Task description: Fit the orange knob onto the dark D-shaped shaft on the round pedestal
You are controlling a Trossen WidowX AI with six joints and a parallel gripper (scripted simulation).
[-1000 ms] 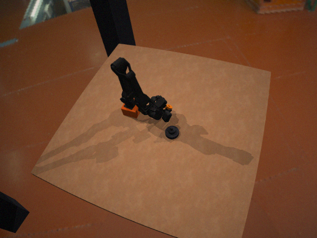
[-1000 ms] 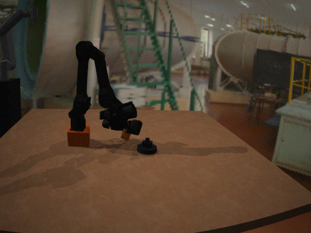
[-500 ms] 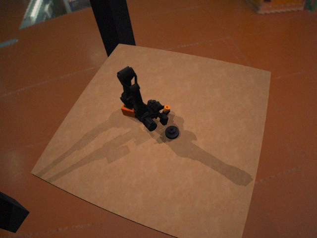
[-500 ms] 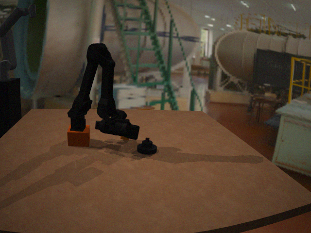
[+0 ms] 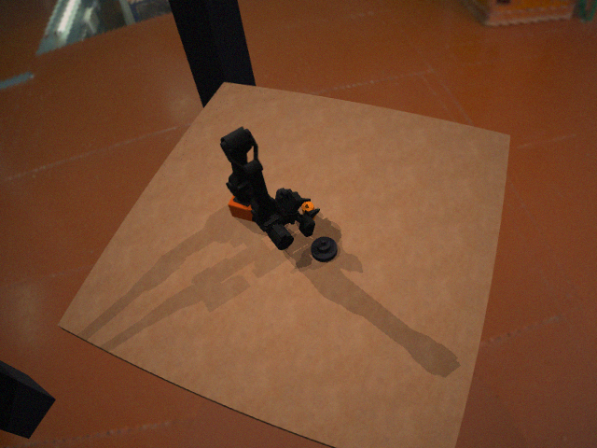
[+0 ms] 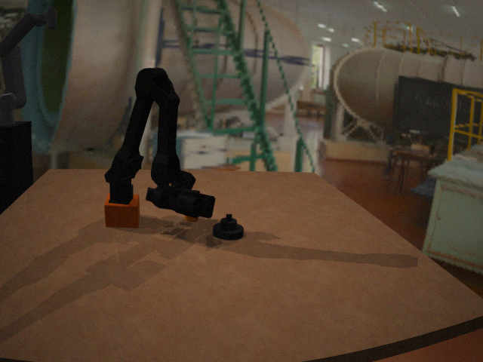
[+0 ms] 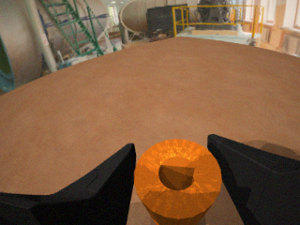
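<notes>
Right now my gripper tip is 1 cm past the orange knob, 2 cm to the left of it and 2 cm above it. Also, from my gripper tip: dark round pedestal 9 cm ahead, 13 cm to the right, 2 cm below.
</notes>
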